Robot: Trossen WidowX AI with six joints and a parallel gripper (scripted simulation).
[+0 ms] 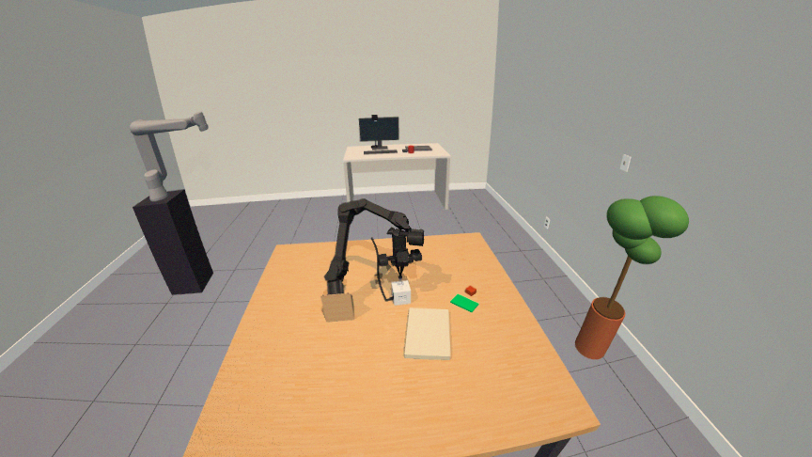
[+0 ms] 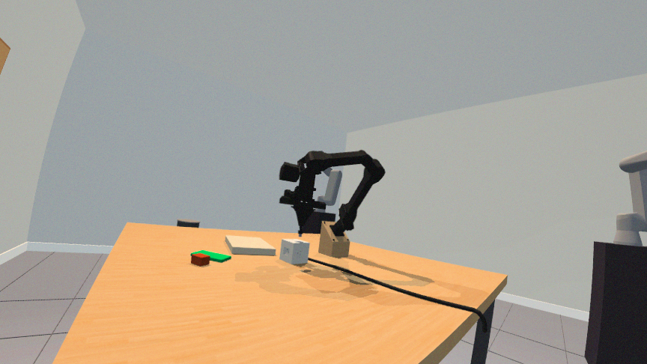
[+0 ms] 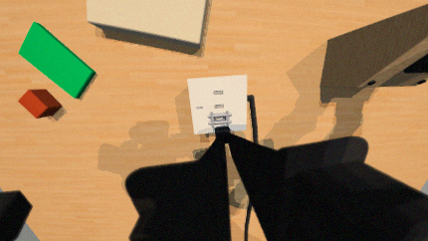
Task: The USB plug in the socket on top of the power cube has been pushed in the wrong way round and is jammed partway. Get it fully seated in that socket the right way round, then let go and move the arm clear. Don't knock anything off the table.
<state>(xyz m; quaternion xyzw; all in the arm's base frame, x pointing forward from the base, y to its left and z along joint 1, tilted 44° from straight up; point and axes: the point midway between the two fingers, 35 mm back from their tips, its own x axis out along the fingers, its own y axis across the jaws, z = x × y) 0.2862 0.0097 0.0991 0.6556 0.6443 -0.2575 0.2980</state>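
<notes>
Right now my gripper tip is 2 cm above the dark USB plug. From my gripper tip the other things lie so: beige flat box: 26 cm to the right, 12 cm below, 7 cm ahead; small red block: 33 cm ahead, 12 cm below, 4 cm to the right; green flat block: 27 cm ahead, 13 cm below, 11 cm to the right.
</notes>
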